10 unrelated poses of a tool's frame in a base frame.
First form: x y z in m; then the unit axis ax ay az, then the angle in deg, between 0 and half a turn.
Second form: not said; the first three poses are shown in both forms.
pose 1, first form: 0.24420, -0.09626, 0.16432, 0.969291, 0.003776, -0.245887, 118.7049
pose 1, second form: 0.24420, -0.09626, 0.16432, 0.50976, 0.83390, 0.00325, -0.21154
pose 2, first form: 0.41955, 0.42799, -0.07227, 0.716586, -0.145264, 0.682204, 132.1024
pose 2, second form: 0.41955, 0.42799, -0.07227, 0.40592, 0.65489, -0.13276, 0.62347
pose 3, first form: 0.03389, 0.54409, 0.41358, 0.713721, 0.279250, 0.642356, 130.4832
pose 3, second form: 0.03389, 0.54409, 0.41358, 0.41879, 0.64812, 0.25358, 0.58331
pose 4, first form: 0.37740, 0.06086, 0.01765, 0.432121, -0.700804, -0.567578, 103.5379
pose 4, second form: 0.37740, 0.06086, 0.01765, 0.61883, 0.33944, -0.55050, -0.44584
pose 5, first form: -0.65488, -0.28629, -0.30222, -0.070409, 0.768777, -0.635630, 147.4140
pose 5, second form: -0.65488, -0.28629, -0.30222, 0.28055, -0.06758, 0.73790, -0.61010
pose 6, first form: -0.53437, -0.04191, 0.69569, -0.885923, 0.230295, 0.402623, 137.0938
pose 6, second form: -0.53437, -0.04191, 0.69569, 0.36574, -0.82454, 0.21434, 0.37473
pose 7, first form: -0.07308, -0.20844, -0.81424, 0.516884, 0.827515, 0.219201, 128.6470
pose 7, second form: -0.07308, -0.20844, -0.81424, 0.43329, 0.46584, 0.74580, 0.19756
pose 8, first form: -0.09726, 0.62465, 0.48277, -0.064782, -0.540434, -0.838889, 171.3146
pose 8, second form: -0.09726, 0.62465, 0.48277, 0.07572, -0.06460, -0.53888, -0.83648
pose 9, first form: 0.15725, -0.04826, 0.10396, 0.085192, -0.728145, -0.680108, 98.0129
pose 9, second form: 0.15725, -0.04826, 0.10396, 0.65597, 0.06430, -0.54959, -0.51333
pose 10, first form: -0.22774, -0.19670, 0.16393, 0.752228, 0.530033, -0.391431, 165.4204
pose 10, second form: -0.22774, -0.19670, 0.16393, 0.12689, 0.74615, 0.52575, -0.38827
